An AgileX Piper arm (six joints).
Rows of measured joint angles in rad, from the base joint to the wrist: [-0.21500 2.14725 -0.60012 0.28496 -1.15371 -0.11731]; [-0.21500 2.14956 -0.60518 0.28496 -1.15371 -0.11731]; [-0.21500 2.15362 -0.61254 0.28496 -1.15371 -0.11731]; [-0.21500 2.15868 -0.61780 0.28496 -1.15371 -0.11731]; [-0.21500 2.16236 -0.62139 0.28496 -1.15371 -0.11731]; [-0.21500 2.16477 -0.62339 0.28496 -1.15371 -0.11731]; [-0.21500 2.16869 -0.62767 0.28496 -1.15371 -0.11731]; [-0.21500 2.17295 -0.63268 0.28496 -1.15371 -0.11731]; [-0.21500 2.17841 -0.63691 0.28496 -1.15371 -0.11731]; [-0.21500 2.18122 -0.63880 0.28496 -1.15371 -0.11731]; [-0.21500 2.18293 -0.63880 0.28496 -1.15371 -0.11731]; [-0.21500 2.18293 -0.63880 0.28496 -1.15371 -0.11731]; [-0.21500 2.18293 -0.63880 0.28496 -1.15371 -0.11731]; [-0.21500 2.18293 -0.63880 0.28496 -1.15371 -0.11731]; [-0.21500 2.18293 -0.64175 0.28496 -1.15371 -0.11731]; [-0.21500 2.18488 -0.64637 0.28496 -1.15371 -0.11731]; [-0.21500 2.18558 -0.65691 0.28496 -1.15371 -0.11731]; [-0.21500 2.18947 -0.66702 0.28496 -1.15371 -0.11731]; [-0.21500 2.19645 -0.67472 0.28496 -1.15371 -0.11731]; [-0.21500 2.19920 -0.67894 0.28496 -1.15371 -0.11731]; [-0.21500 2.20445 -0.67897 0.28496 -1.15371 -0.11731]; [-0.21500 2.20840 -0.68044 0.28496 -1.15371 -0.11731]
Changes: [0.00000 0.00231 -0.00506 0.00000 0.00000 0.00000]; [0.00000 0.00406 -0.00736 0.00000 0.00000 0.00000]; [0.00000 0.00506 -0.00526 0.00000 0.00000 0.00000]; [0.00000 0.00368 -0.00359 0.00000 0.00000 0.00000]; [0.00000 0.00241 -0.00200 0.00000 0.00000 0.00000]; [0.00000 0.00392 -0.00428 0.00000 0.00000 0.00000]; [0.00000 0.00426 -0.00501 0.00000 0.00000 0.00000]; [0.00000 0.00546 -0.00423 0.00000 0.00000 0.00000]; [0.00000 0.00281 -0.00189 0.00000 0.00000 0.00000]; [0.00000 0.00171 0.00000 0.00000 0.00000 0.00000]; [0.00000 0.00000 0.00000 0.00000 0.00000 0.00000]; [0.00000 0.00000 0.00000 0.00000 0.00000 0.00000]; [0.00000 0.00000 0.00000 0.00000 0.00000 0.00000]; [0.00000 0.00000 -0.00295 0.00000 0.00000 0.00000]; [0.00000 0.00195 -0.00462 0.00000 0.00000 0.00000]; [0.00000 0.00070 -0.01054 0.00000 0.00000 0.00000]; [0.00000 0.00389 -0.01011 0.00000 0.00000 0.00000]; [0.00000 0.00698 -0.00770 0.00000 0.00000 0.00000]; [0.00000 0.00275 -0.00422 0.00000 0.00000 0.00000]; [0.00000 0.00525 -0.00003 0.00000 0.00000 0.00000]; [0.00000 0.00395 -0.00147 0.00000 0.00000 0.00000]
